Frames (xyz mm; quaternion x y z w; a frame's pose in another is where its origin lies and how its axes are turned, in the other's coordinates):
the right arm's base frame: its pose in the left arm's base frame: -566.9 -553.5 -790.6 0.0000 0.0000 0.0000 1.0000
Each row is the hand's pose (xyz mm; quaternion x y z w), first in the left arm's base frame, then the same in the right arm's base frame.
Working: the left arm's base frame: its pose in the right arm's base frame: 566.9 553.5 790.6 0.0000 0.0000 0.0000 1.0000

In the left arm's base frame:
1: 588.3 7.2 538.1 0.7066 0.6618 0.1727 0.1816
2: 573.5 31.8 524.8 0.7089 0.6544 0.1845 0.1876
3: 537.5 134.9 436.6 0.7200 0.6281 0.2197 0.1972
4: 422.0 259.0 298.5 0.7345 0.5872 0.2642 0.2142
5: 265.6 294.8 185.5 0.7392 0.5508 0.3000 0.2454
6: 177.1 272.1 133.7 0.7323 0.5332 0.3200 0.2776
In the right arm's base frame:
1: 1155.2 560.7 1328.7 0.7066 0.6618 0.1727 0.1816
2: 1140.4 585.3 1315.4 0.7089 0.6544 0.1845 0.1876
3: 1104.4 688.4 1227.2 0.7200 0.6281 0.2197 0.1972
4: 988.9 812.5 1089.1 0.7345 0.5872 0.2642 0.2142
5: 832.5 848.3 976.1 0.7392 0.5508 0.3000 0.2454
6: 744.0 825.6 924.3 0.7323 0.5332 0.3200 0.2776

